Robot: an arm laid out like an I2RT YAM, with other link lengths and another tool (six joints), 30 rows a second.
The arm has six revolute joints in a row. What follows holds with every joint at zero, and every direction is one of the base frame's. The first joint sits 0.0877 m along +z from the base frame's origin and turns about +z. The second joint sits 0.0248 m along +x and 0.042 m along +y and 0.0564 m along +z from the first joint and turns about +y. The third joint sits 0.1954 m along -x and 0.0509 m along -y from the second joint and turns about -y. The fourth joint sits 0.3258 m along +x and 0.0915 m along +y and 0.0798 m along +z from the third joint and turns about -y. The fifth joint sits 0.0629 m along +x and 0.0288 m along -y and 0.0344 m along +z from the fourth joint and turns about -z. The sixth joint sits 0.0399 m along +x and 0.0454 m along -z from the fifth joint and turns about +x. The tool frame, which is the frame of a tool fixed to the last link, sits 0.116 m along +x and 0.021 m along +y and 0.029 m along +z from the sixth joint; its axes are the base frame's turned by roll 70.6, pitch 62.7 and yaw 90 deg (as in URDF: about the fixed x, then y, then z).
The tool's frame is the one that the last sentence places.
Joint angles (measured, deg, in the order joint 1, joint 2, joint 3, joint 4, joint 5, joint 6), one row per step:
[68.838 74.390 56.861 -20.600 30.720 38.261]
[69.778 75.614 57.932 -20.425 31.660 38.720]
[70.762 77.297 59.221 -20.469 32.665 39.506]
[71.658 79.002 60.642 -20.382 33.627 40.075]
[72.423 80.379 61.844 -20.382 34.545 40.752]
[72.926 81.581 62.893 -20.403 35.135 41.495]
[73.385 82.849 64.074 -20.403 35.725 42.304]
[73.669 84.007 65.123 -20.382 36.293 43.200]
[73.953 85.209 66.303 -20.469 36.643 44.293]
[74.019 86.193 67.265 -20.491 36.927 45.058]
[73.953 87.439 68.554 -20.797 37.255 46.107]
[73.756 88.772 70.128 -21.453 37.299 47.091]
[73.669 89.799 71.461 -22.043 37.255 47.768]
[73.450 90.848 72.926 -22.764 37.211 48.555]
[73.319 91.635 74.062 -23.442 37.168 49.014]
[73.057 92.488 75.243 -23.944 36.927 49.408]
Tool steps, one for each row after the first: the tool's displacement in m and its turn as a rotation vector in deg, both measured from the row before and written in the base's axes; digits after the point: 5 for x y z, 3 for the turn. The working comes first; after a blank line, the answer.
Tool pose at each row, in the base's axes (x y z in m, rotation vector in deg; the steps are taken from these numbers as rounded here):
[0.19731 0.43462 0.20862 3.660 117.465 63.819]
[0.19340 0.43961 0.20979 3.580 117.069 63.883]
[0.18945 0.44505 0.20861 3.723 116.966 63.679]
[0.18604 0.45089 0.20860 3.752 116.687 63.576]
[0.18316 0.45538 0.20894 4.023 116.359 63.510]
[0.18156 0.45906 0.20893 4.515 116.151 63.579]
[0.18038 0.46297 0.20951 5.151 115.848 63.739]
[0.18045 0.46597 0.20983 6.050 115.496 63.853]
[0.18022 0.46944 0.21034 7.090 115.260 64.215]
[0.18134 0.47189 0.21078 7.972 115.003 64.386]
[0.18388 0.47424 0.21107 9.245 114.789 64.376]
[0.18705 0.47684 0.21169 10.434 114.838 64.315]
[0.18883 0.47934 0.21280 11.185 114.930 64.356]
[0.19180 0.48141 0.21444 12.187 114.969 64.345]
[0.19364 0.48297 0.21556 12.722 115.113 64.203]
[0.19639 0.48494 0.21668 13.311 115.247 64.237]

[-0.00391 0.00499 0.00117 0.147 -0.345 -0.042]
[-0.00395 0.00544 -0.00118 -0.053 -0.090 -0.217]
[-0.00341 0.00584 -0.00001 0.035 -0.252 -0.153]
[-0.00288 0.00449 0.00034 0.151 -0.195 -0.302]
[-0.00160 0.00368 -0.00001 0.270 0.023 -0.339]
[-0.00118 0.00391 0.00058 0.406 0.022 -0.415]
[0.00007 0.00300 0.00032 0.478 0.070 -0.614]
[-0.00023 0.00347 0.00051 0.647 0.289 -0.543]
[0.00112 0.00245 0.00044 0.479 0.168 -0.542]
[0.00254 0.00235 0.00029 0.475 0.318 -0.852]
[0.00317 0.00260 0.00062 0.333 0.499 -0.733]
[0.00178 0.00250 0.00111 0.244 0.387 -0.401]
[0.00297 0.00207 0.00164 0.308 0.436 -0.593]
[0.00184 0.00156 0.00112 0.038 0.307 -0.337]
[0.00275 0.00197 0.00112 0.175 0.360 -0.288]

